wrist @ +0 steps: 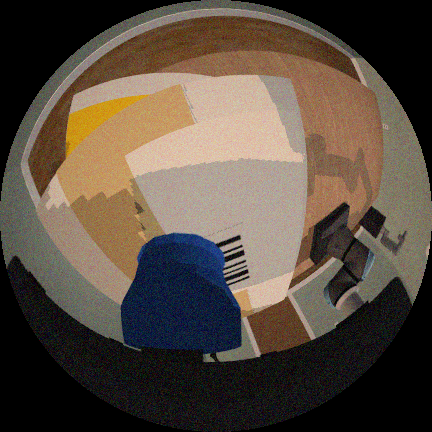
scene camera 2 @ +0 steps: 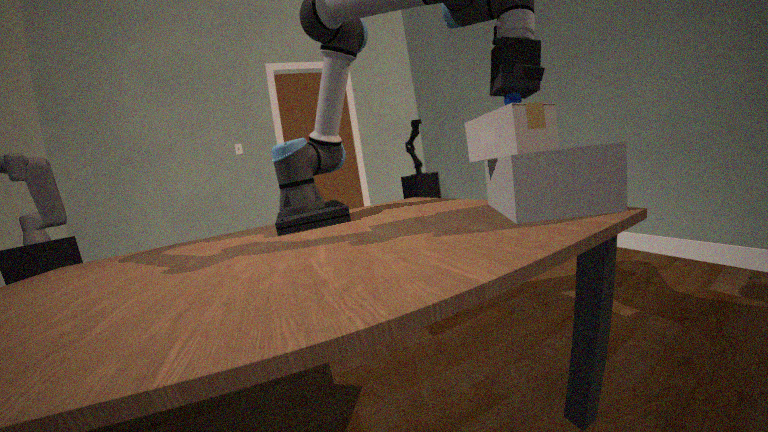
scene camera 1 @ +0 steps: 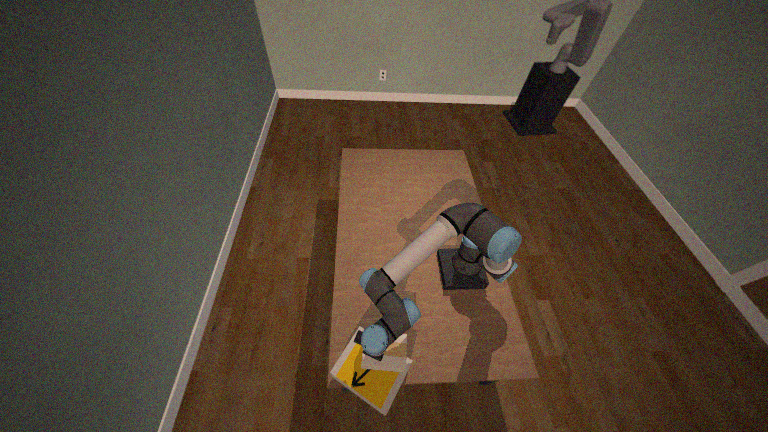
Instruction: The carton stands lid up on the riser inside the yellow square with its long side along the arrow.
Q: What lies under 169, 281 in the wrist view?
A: My suction cup.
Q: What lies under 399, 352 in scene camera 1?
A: A carton.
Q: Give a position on a carton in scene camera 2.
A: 517, 128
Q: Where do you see a carton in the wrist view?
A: At 224, 157
